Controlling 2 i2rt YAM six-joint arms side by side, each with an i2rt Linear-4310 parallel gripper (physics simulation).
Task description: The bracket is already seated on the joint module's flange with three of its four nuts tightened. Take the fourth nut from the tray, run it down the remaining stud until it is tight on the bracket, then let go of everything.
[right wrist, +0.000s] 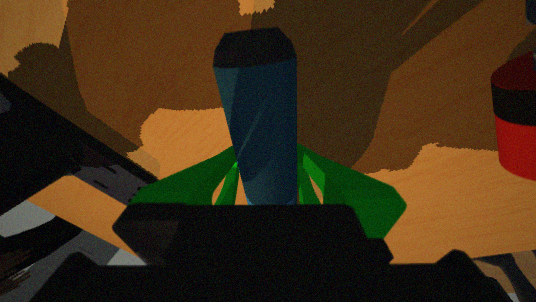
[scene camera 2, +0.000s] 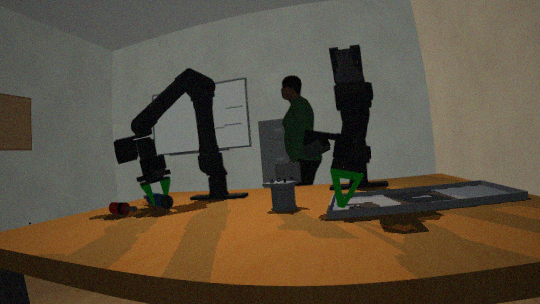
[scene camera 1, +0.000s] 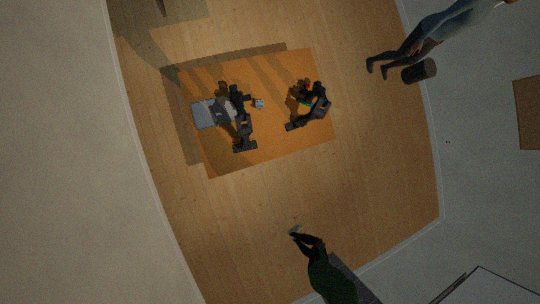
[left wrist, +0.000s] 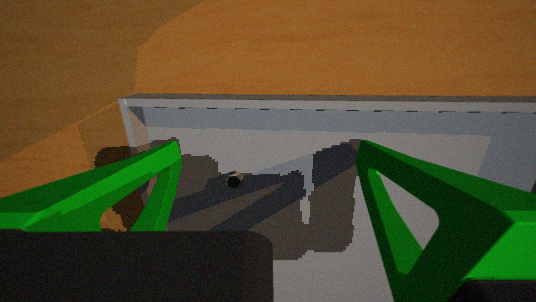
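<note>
The nut, small with a dark hole, lies in the shadowed tray. My left gripper is open and empty over the tray, its fingers wide on either side of the nut in the left wrist view. The grey joint module stands upright on the table, with the grey bracket on its flange; small dark studs or nuts show there, too small to tell apart. My right gripper is shut on a blue cylinder with a black end.
A red cylinder with a black band lies beside the blue one. In scene camera 2 the module stands between the right gripper and the tray. The tray's raised walls surround the nut. People stand away from the table.
</note>
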